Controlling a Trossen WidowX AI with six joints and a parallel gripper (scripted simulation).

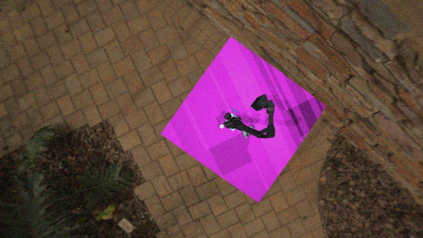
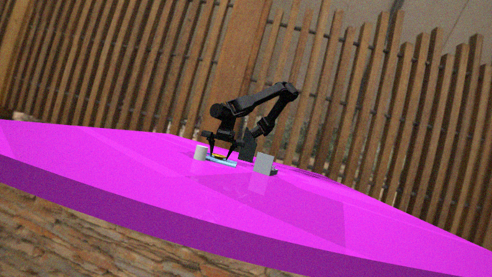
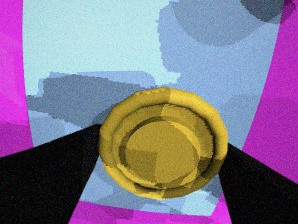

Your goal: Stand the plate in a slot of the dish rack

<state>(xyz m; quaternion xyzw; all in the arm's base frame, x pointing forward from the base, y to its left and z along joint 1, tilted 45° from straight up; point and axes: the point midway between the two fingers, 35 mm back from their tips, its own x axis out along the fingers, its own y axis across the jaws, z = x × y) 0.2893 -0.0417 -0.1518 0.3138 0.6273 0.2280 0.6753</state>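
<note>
Now: the light blue square mat 20 mm to the left of my gripper tip, 10 mm below it and 10 mm ahead of it. Also, from my gripper tip: blue spoon (110 mm behind, 20 mm to the right); dish rack (210 mm to the left, 20 mm above, 10 mm ahead); yellow plate (10 mm above).
</note>
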